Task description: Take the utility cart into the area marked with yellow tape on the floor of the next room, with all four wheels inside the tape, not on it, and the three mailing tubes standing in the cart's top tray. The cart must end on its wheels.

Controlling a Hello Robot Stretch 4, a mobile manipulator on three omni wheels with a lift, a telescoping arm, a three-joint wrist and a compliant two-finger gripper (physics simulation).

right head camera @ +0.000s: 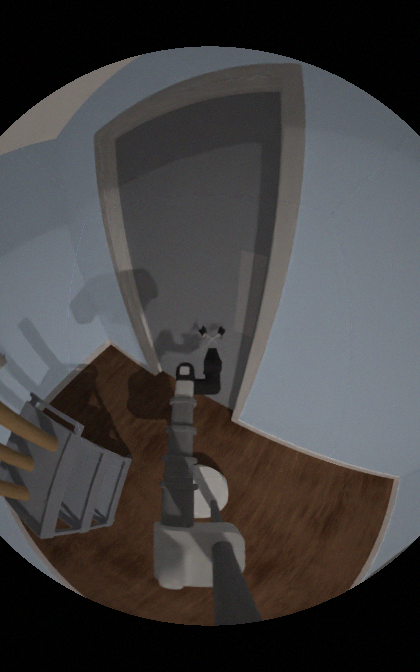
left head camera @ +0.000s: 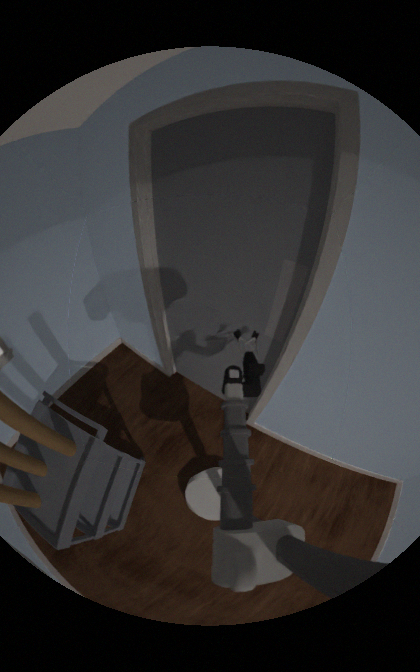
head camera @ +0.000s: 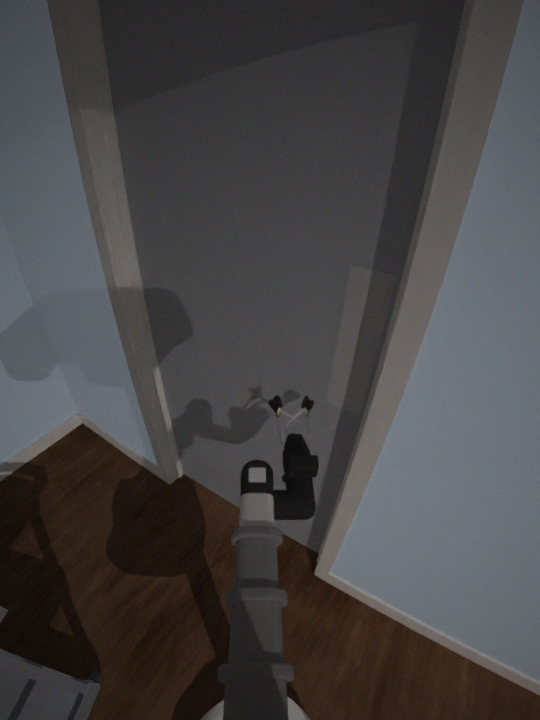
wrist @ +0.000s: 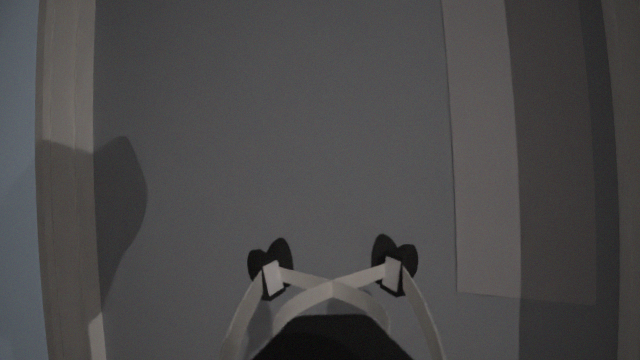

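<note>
The grey utility cart stands upright at the lower left, with its handle on the side toward the left corner. Three tan mailing tubes rise from its top tray; their upper ends are cut off by the view edge. My gripper is open and empty, in front of the grey door, left of its lighter plate. Contact with the door cannot be told. The yellow tape does not show.
The door fills the opening between the left jamb and right jamb. Blue walls flank it, meeting in a corner at the left. My base is on the wood floor, right of the cart.
</note>
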